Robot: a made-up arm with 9 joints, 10 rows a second.
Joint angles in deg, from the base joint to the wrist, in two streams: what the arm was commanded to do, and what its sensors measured. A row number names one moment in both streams.
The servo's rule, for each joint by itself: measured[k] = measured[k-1] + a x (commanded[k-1-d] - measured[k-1]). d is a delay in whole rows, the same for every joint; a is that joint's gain. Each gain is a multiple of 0.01, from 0.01 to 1. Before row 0 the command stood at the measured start. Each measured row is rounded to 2 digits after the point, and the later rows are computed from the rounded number. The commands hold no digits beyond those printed.
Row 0, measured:
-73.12, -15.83, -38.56, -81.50, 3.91, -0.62, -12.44, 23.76, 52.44
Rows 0 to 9, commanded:
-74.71, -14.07, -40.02, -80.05, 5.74, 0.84, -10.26, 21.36, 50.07
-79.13, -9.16, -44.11, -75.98, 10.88, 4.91, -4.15, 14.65, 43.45
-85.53, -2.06, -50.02, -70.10, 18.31, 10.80, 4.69, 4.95, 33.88
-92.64, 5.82, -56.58, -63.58, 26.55, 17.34, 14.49, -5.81, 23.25
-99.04, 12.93, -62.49, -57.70, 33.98, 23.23, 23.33, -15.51, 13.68
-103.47, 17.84, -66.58, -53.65, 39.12, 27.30, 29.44, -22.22, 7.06
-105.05, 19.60, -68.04, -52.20, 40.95, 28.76, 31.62, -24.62, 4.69
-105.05, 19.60, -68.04, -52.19, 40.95, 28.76, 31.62, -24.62, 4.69
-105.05, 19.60, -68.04, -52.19, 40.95, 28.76, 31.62, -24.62, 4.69
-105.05, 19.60, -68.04, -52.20, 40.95, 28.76, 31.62, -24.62, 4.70
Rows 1 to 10, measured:
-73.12, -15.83, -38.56, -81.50, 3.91, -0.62, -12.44, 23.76, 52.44
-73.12, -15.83, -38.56, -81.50, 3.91, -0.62, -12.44, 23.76, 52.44
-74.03, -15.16, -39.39, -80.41, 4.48, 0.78, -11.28, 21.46, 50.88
-76.94, -12.88, -42.08, -77.09, 6.46, 4.74, -7.50, 14.92, 45.98
-81.84, -8.77, -46.61, -71.85, 10.13, 10.56, -1.04, 5.35, 37.99
-88.00, -3.23, -52.29, -65.65, 15.22, 17.07, 7.19, -5.36, 28.26
-94.29, 2.91, -58.10, -59.69, 21.04, 22.98, 15.74, -15.10, 18.64
-99.52, 8.58, -62.93, -55.16, 26.64, 27.13, 23.00, -21.94, 11.00
-102.67, 12.77, -65.84, -52.94, 31.08, 28.69, 27.57, -24.51, 6.84
-104.03, 15.37, -67.09, -52.38, 34.14, 28.76, 29.72, -24.62, 5.42
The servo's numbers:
d 2
a 0.57 0.38 0.57 0.75 0.31 0.96 0.53 0.96 0.66

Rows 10 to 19, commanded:
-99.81, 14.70, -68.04, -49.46, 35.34, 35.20, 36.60, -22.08, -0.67
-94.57, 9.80, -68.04, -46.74, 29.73, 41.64, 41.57, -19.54, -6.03
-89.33, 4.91, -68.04, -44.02, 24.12, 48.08, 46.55, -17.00, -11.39
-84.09, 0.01, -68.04, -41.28, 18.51, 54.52, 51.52, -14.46, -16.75
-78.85, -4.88, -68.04, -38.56, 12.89, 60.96, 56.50, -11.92, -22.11
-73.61, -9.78, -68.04, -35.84, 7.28, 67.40, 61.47, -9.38, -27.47
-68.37, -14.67, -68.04, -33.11, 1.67, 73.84, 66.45, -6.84, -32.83
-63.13, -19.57, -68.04, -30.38, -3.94, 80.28, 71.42, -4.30, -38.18
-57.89, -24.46, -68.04, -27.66, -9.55, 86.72, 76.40, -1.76, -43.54
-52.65, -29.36, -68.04, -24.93, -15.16, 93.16, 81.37, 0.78, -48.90
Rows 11 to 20, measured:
-104.61, 16.98, -67.63, -52.24, 36.25, 28.76, 30.73, -24.62, 4.94
-104.86, 17.98, -67.86, -52.21, 37.71, 28.76, 31.20, -24.62, 4.78
-101.98, 16.73, -67.96, -50.15, 36.98, 34.94, 34.06, -22.18, 1.18
-97.76, 14.10, -68.01, -47.59, 34.73, 41.37, 38.04, -19.65, -3.58
-92.95, 10.61, -68.03, -44.91, 31.44, 47.81, 42.55, -17.11, -8.73
-87.90, 6.58, -68.04, -42.19, 27.43, 54.25, 47.30, -14.57, -14.02
-82.74, 2.23, -68.04, -39.47, 22.92, 60.69, 52.18, -12.03, -19.36
-77.54, -2.33, -68.04, -36.75, 18.07, 67.13, 57.10, -9.49, -24.71
-72.31, -7.02, -68.04, -34.02, 12.99, 73.57, 62.06, -6.95, -30.07
-67.08, -11.79, -68.04, -31.29, 7.74, 80.01, 67.02, -4.41, -35.42

